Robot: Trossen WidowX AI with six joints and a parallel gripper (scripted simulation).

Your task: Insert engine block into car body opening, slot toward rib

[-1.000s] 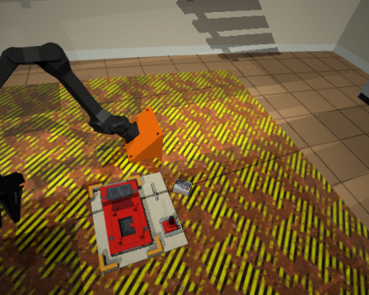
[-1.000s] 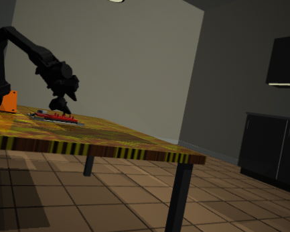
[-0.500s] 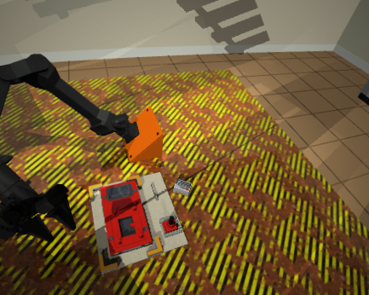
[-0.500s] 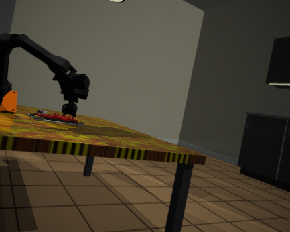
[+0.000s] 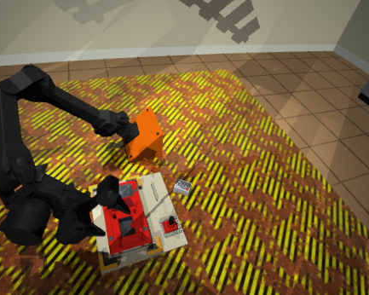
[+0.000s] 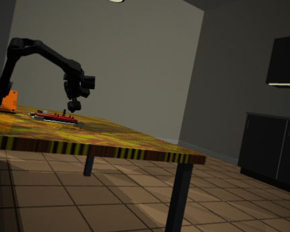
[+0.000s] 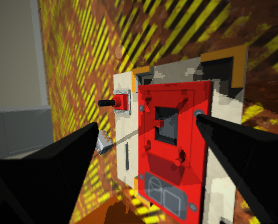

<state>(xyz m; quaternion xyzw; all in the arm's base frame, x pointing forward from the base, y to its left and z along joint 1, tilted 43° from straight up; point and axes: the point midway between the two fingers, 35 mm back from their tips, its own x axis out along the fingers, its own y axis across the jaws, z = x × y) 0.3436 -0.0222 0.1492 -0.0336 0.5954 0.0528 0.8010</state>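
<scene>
Now: the engine block 210 mm to the left of my gripper tip, 110 mm behind it and 80 mm below it. From my gripper tip the other things lie so: pale base plate (80 mm below, 50 mm behind, 40 mm to the left).
</scene>
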